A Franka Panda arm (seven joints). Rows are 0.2 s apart.
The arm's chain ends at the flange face. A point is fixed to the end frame.
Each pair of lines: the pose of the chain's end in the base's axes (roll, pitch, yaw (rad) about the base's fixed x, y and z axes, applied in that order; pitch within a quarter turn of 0, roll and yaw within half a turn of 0; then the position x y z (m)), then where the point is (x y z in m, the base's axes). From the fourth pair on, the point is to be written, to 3 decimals.
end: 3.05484 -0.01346 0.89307 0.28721 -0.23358 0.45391
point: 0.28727 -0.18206 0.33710
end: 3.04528 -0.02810 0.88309 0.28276 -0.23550 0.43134
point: 0.28529 -0.18337 0.31483
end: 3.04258 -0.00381 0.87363 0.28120 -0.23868 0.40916
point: 0.28265 -0.18896 0.29159
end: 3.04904 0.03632 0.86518 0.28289 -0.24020 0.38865
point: 0.281 -0.194 0.270
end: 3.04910 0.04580 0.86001 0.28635 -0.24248 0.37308
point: 0.284 -0.197 0.254
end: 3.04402 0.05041 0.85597 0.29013 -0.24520 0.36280
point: 0.288 -0.200 0.243
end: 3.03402 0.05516 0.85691 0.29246 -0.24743 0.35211
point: 0.291 -0.204 0.232
